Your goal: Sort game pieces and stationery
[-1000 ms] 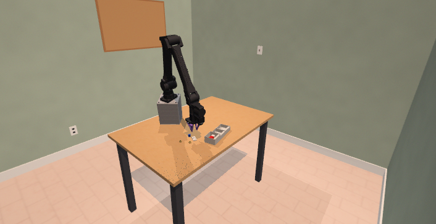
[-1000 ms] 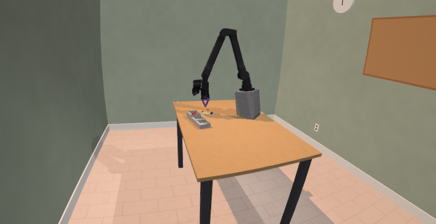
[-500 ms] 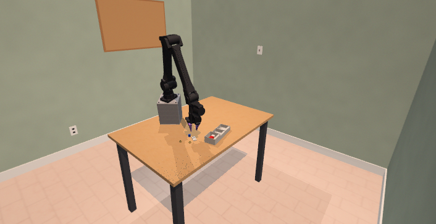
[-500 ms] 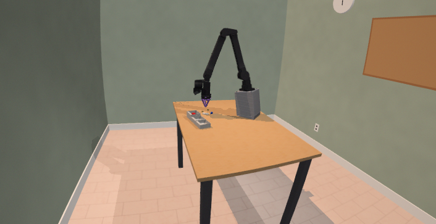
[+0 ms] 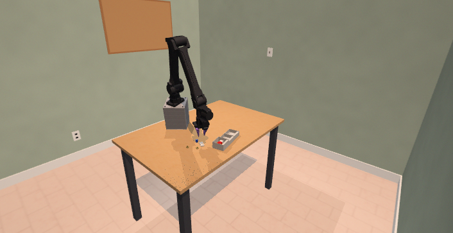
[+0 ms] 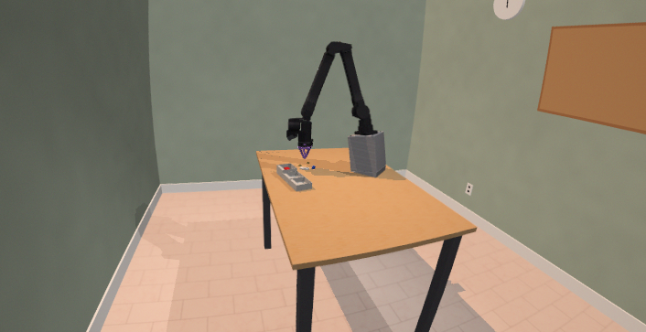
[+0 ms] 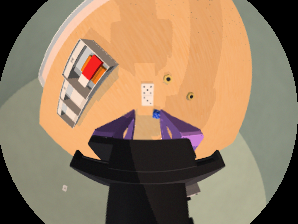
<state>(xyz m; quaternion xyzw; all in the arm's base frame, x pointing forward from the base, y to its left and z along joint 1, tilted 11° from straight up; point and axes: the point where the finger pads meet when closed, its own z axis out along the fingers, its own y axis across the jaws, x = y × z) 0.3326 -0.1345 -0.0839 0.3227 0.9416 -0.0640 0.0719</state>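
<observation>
My hand is 70 mm above the white domino. The rest, counted from my hand: red piece: 120 mm ahead, 50 mm to the left, 50 mm below; blue piece: 70 mm below, 50 mm behind, 10 mm to the left; orange block: 120 mm ahead, 60 mm below, 40 mm to the left.
</observation>
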